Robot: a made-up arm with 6 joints. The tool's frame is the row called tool.
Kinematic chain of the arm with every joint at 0, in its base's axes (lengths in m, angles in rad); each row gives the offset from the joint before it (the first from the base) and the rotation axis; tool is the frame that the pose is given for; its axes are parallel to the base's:
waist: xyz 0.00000 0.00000 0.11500 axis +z
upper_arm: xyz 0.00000 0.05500 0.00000 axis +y
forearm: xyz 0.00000 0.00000 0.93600 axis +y
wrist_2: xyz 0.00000 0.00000 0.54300 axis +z
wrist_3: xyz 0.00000 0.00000 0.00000 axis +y
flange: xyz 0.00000 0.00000 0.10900 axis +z
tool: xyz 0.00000 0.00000 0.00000
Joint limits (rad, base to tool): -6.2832..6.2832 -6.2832..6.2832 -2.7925..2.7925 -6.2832..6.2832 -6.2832..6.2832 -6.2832..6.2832
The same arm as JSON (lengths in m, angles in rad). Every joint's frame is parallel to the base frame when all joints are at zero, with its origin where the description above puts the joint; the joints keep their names.
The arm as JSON. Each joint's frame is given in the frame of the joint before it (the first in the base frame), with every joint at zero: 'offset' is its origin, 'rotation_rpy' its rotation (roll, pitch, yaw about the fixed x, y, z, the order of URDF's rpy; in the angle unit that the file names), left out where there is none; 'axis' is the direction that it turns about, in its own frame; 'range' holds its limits. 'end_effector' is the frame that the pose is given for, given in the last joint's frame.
{"length_unit": "m", "angle_unit": "rad", "chain": [
  {"id": "waist", "offset": [0.0, 0.0, 0.115], "axis": [0.0, 0.0, 1.0], "range": [-6.2832, 6.2832]},
  {"id": "upper_arm", "offset": [0.0, 0.055, 0.0], "axis": [0.0, 1.0, 0.0], "range": [-6.2832, 6.2832]},
  {"id": "forearm", "offset": [0.0, 0.0, 0.936], "axis": [0.0, 1.0, 0.0], "range": [-2.7925, 2.7925]},
  {"id": "wrist_2", "offset": [0.0, 0.0, 0.543], "axis": [0.0, 0.0, 1.0], "range": [-6.2832, 6.2832]},
  {"id": "wrist_3", "offset": [0.0, 0.0, 0.0], "axis": [0.0, 1.0, 0.0], "range": [-6.2832, 6.2832]},
  {"id": "flange", "offset": [0.0, 0.0, 0.109], "axis": [0.0, 0.0, 1.0], "range": [-6.2832, 6.2832]}
], "end_effector": {"offset": [0.0, 0.0, 0.0]}}

